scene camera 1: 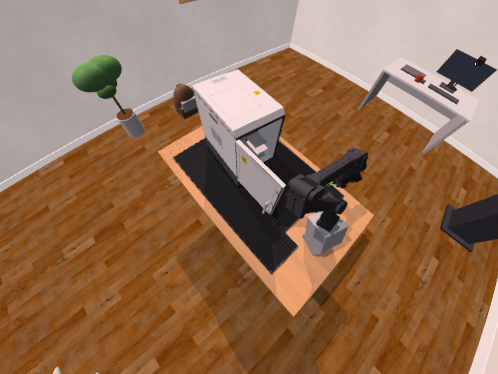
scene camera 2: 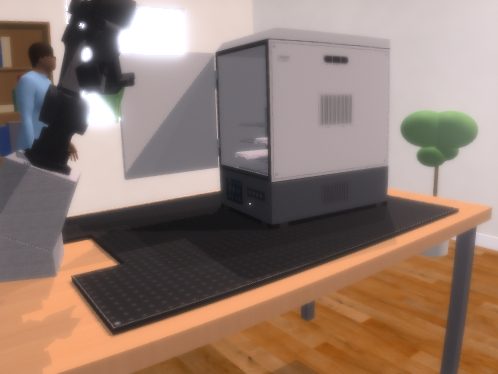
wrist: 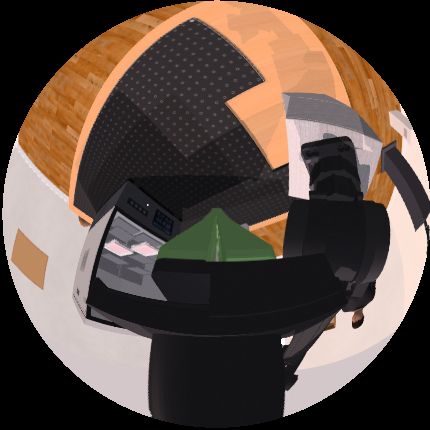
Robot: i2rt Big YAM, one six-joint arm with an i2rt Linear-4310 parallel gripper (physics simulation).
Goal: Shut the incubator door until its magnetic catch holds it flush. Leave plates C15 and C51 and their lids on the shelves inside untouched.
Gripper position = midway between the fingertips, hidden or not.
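Observation:
The gripper (scene camera 2: 117, 122) is visible, and the wrist's camera catches it too (wrist: 216, 213). An incubator door (scene camera 2: 168, 123) is part of the scene as well, and scene camera 1 likewise shows the door (scene camera 1: 264, 186).

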